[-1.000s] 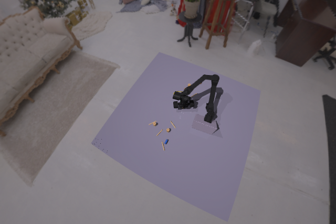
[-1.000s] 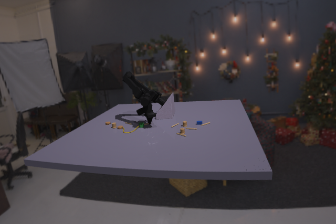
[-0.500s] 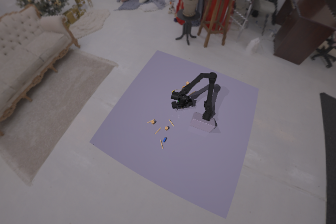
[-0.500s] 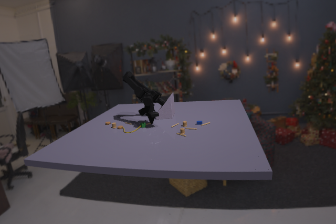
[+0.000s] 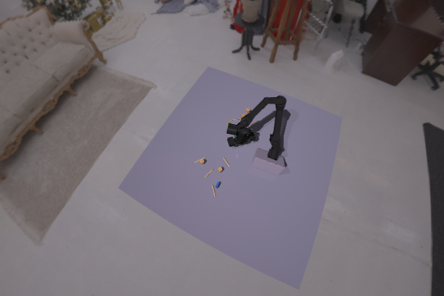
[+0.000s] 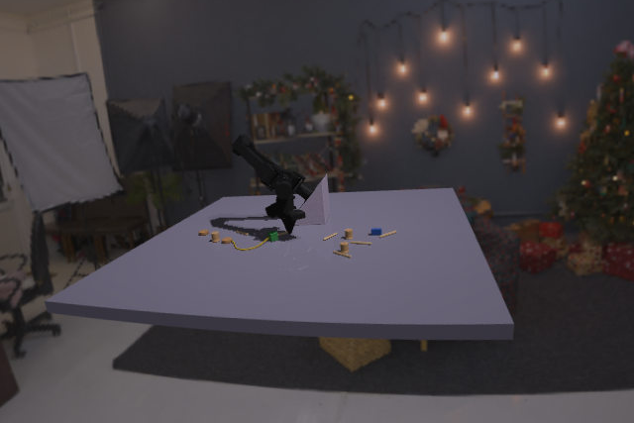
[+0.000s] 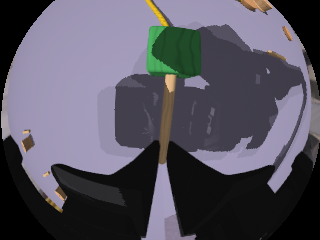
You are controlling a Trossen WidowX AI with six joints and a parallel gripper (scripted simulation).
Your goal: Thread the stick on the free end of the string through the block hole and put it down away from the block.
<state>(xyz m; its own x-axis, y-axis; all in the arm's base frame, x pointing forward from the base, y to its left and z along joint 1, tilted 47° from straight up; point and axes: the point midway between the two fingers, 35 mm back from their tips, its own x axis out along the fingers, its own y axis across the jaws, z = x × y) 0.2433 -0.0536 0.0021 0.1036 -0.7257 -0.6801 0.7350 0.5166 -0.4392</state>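
My gripper tip is 50 mm to the left of the green block, 50 mm short of it and 10 mm below it. Round my gripper tip: round wooden button (230 mm to the right, 70 mm ahead); blue block (340 mm to the left, 10 mm ahead); thin wooden stick (30 mm to the right, 30 mm ahead, 10 mm above).
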